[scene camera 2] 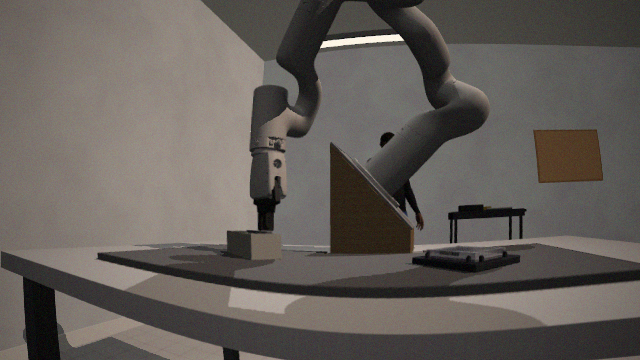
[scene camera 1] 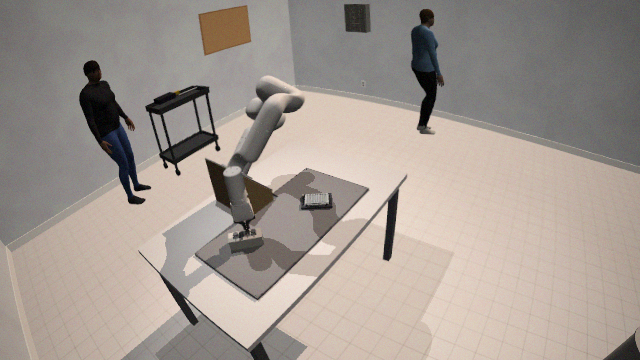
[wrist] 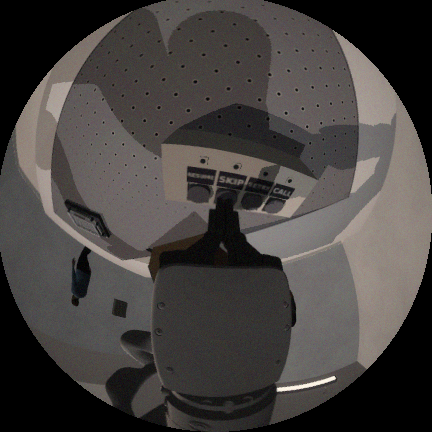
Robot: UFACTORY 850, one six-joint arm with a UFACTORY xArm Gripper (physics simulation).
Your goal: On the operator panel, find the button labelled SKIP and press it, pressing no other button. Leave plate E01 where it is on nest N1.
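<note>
The beige operator panel (scene camera 1: 245, 243) (scene camera 2: 266, 246) (wrist: 174, 172) stands on the dark mat. In the wrist view its labels read RESUME, SKIP, a partly shaded RETRY, and CALL, each above a round dark button. My gripper (scene camera 1: 246, 229) (scene camera 2: 266, 229) (wrist: 222, 206) is shut with nothing between its fingers and points down. Its fingertips are at the SKIP button (wrist: 226, 192) and cover its lower part; they look in contact or nearly so. How far the button is pressed cannot be seen. A clear plate (scene camera 1: 316, 199) (scene camera 2: 465, 253) (wrist: 87, 220) sits on a black nest (scene camera 2: 470, 266), apart from the gripper.
A wedge-shaped brown stand (scene camera 1: 257, 196) (scene camera 2: 367, 215) rises behind the panel, near the arm. The mat (scene camera 1: 280, 240) lies on a white table (scene camera 1: 235, 320). A black cart (scene camera 1: 177, 103) and two people (scene camera 1: 102, 110) (scene camera 1: 425, 50) are beyond the table.
</note>
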